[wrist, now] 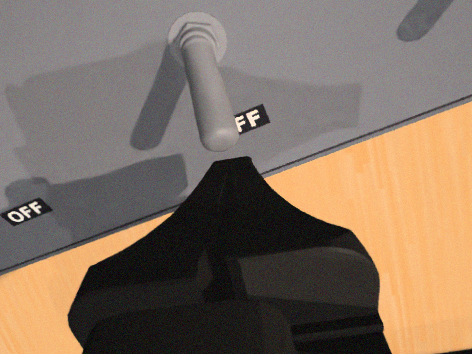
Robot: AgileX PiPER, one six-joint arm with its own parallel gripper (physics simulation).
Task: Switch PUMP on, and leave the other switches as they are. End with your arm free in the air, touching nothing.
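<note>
A light grey toggle switch lever (209, 95) rises from a round collar at the upper middle of the wrist view and slants down toward the bottom, its rounded tip beside a partly hidden OFF label (252, 119). No PUMP label shows, so I cannot tell which switch this is. My gripper (235, 182) is shut, its black fingertips together, just below the lever's tip in the view. A small gap shows between them; the depth between them is hard to tell.
The grey panel (310, 45) ends at a slanting edge, with a wooden surface (425, 200) beyond it. Another OFF label (26, 212) lies at the left. A dark lever-shaped shadow (422, 20) shows at the upper right.
</note>
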